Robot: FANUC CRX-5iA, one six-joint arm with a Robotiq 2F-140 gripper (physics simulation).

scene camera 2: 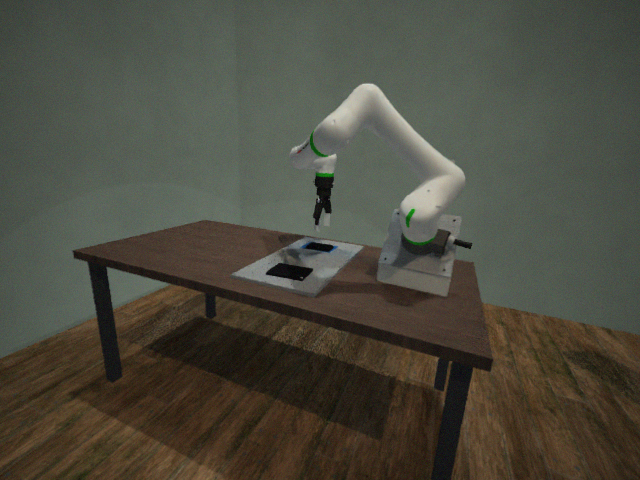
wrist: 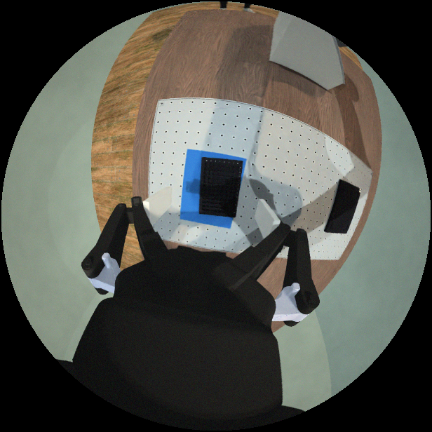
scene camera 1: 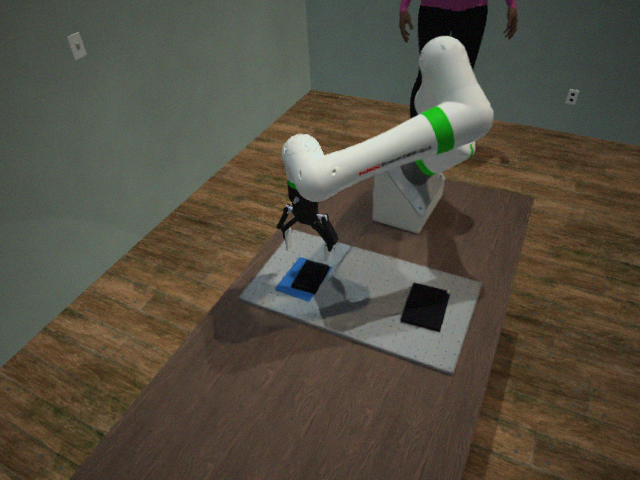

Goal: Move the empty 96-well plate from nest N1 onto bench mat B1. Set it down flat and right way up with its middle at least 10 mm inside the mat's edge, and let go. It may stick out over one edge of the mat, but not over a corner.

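Seen in the pictures: gripper, fingertip midpoint: (scene camera 2: 322, 228) (scene camera 1: 308, 252); arm's base, link origin: (scene camera 2: 420, 239) (scene camera 1: 412, 166).
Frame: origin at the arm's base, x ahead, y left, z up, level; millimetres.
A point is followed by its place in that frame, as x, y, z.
Observation:
The black 96-well plate (scene camera 1: 311, 276) @(537, -88, -160) (scene camera 2: 319, 246) @(528, -76, -156) (wrist: 221, 187) lies flat on the blue bench mat (scene camera 1: 289, 282) @(591, -140, -170) (wrist: 192, 210). In the wrist view it is toward the mat's right side, and its lower right corner is about at the mat's right edge. Its wells face up. My gripper (scene camera 1: 308, 252) @(531, -98, -61) (scene camera 2: 321, 226) @(531, -98, -61) (wrist: 213, 201) is wide open and empty, above the plate and clear of it, with one pale fingertip beyond each side. Nest N1 (scene camera 1: 425, 306) @(457, 285, -160) (scene camera 2: 289, 271) @(442, 297, -161) (wrist: 343, 207) shows as a flat black rectangle, with no plate seen standing on it.
Mat and nest are on a pale perforated board (scene camera 1: 382, 273) @(390, 98, -172) (scene camera 2: 330, 268) @(339, 131, -172) (wrist: 285, 145) on the brown table (scene camera 1: 310, 392) @(879, 151, -185) (scene camera 2: 180, 253) @(1039, 392, -185). The robot's base (scene camera 1: 398, 204) @(138, 19, -77) (scene camera 2: 413, 273) @(-13, 91, -119) (wrist: 307, 50) stands behind the board. A person (scene camera 1: 452, 25) stands behind the table.

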